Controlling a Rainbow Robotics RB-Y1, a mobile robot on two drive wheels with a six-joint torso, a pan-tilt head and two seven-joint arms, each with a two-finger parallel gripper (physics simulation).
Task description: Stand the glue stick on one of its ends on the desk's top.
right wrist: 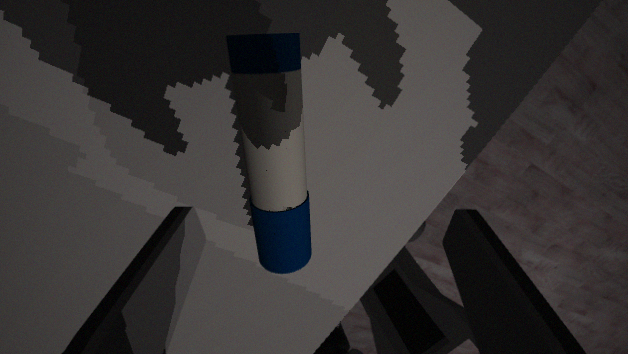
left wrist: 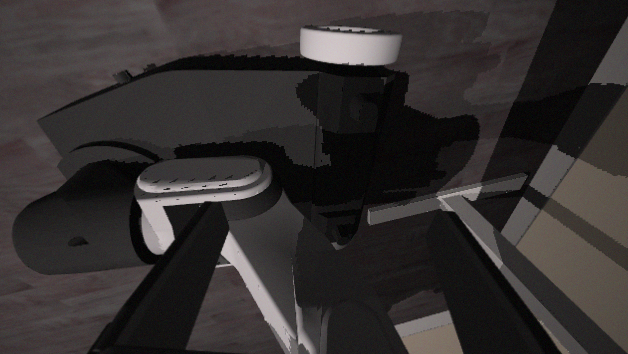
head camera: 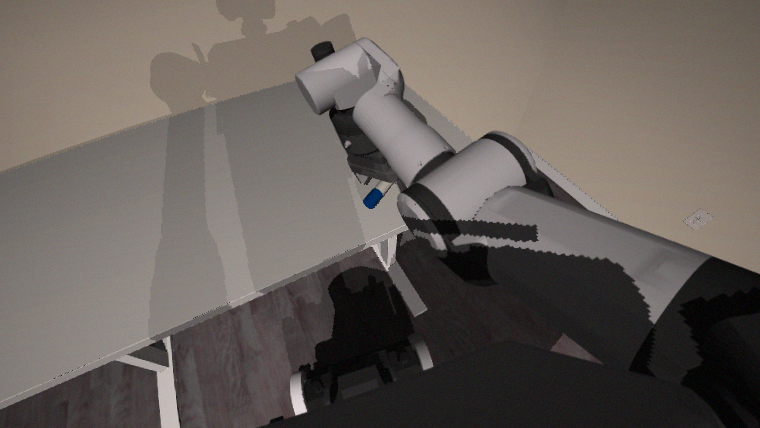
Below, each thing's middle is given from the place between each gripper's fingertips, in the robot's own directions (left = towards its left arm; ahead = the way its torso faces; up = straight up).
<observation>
My right hand is 20 mm short of the glue stick (right wrist: 266, 68) and 30 mm above it.
I see the glue stick 39 cm ahead of my left hand, 40 cm to the right of it and 43 cm above it.
</observation>
